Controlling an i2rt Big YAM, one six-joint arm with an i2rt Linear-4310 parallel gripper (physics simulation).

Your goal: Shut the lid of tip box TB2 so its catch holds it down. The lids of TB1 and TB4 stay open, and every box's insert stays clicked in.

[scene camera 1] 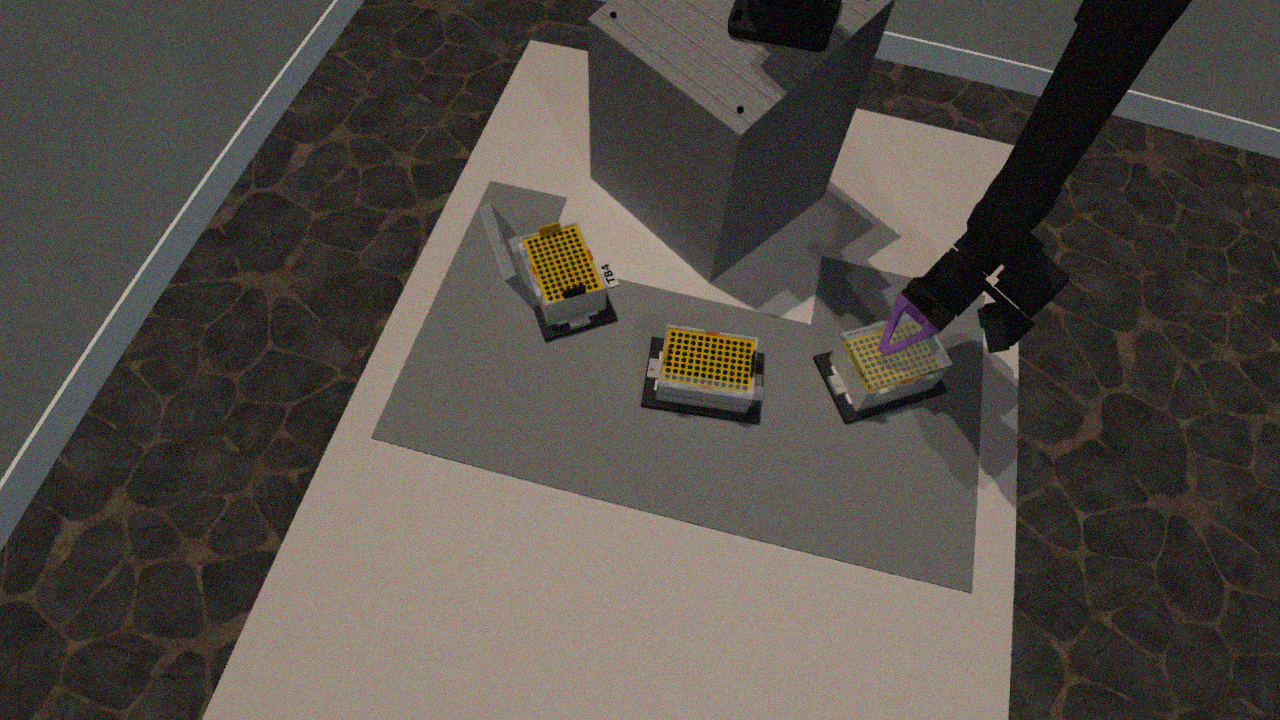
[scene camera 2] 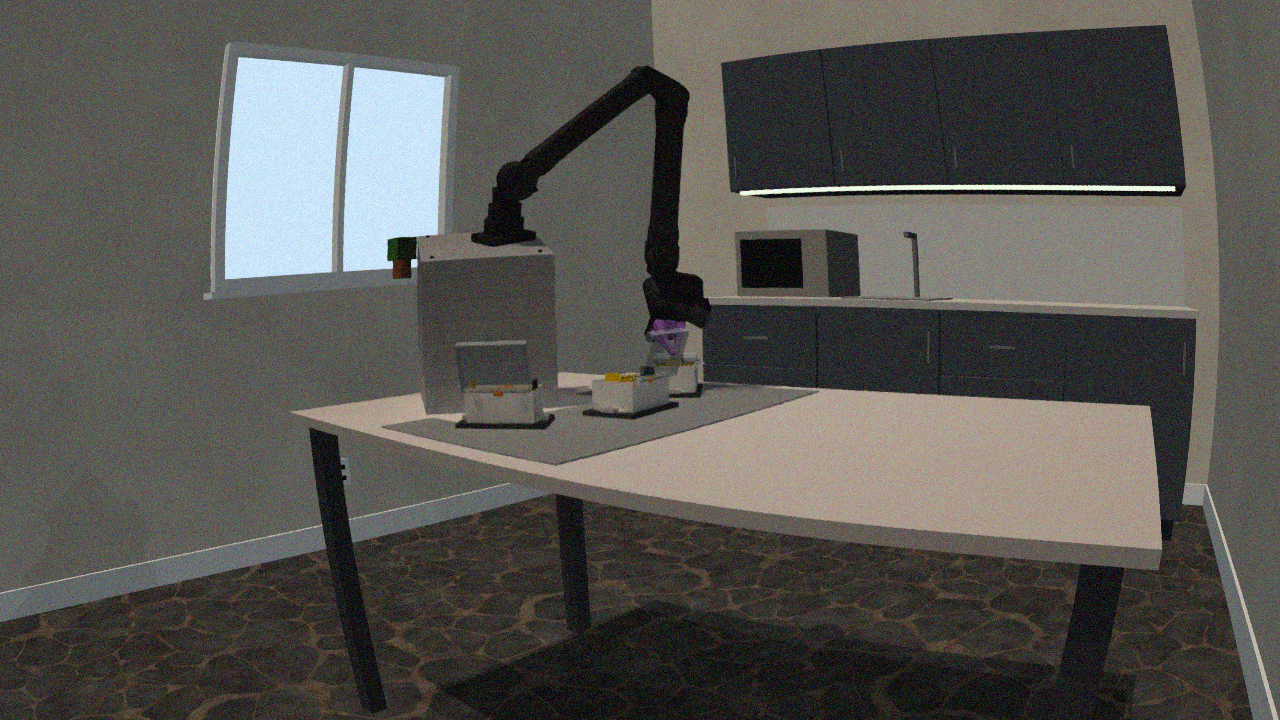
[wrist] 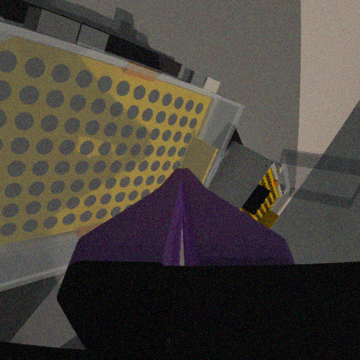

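Where they show: gripper, fingertip midpoint: [scene camera 1: 881, 352] [scene camera 2: 674, 354]; arm's base, link origin: [scene camera 1: 784, 16] [scene camera 2: 503, 240].
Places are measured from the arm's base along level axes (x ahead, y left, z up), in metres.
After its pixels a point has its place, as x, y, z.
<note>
TB2 [scene camera 1: 881, 394] @[0.300, 0.258, -0.269] [scene camera 2: 684, 377] @[0.288, 0.228, -0.294] is the right-hand box in scene camera 1. Its clear lid [scene camera 1: 863, 353] @[0.259, 0.221, -0.255] [wrist: 227, 117] lies over the yellow insert [wrist: 75, 131]; I cannot tell whether its catch holds. My gripper [scene camera 1: 884, 351] @[0.251, 0.243, -0.251] [scene camera 2: 670, 352] @[0.251, 0.243, -0.251] [wrist: 181, 179] is shut and empty, its purple fingertips at or just above the lid; contact is unclear. TB4 [scene camera 1: 574, 308] @[0.301, -0.159, -0.298] [scene camera 2: 503, 407] @[0.287, -0.223, -0.297], at the left, has its lid [scene camera 1: 497, 241] @[0.307, -0.256, -0.188] [scene camera 2: 492, 362] @[0.306, -0.254, -0.219] standing open. TB1 [scene camera 1: 705, 394] @[0.410, 0.049, -0.206] [scene camera 2: 629, 394] @[0.375, -0.016, -0.292] is in the middle; its lid appears upright on the front side. The yellow inserts sit in their boxes.
A grey mat [scene camera 1: 572, 447] @[0.478, -0.093, -0.332] [scene camera 2: 572, 443] @[0.471, -0.234, -0.332] lies under the boxes on a pale table [scene camera 1: 572, 608] @[0.665, -0.019, -0.335] [scene camera 2: 939, 474] @[1.018, -0.132, -0.335]. A tall grey pedestal [scene camera 1: 662, 152] @[0.115, -0.105, -0.160] [scene camera 2: 487, 308] @[0.107, -0.120, -0.139] bearing the arm's base stands behind the boxes. The arm reaches down at the right in scene camera 1.
</note>
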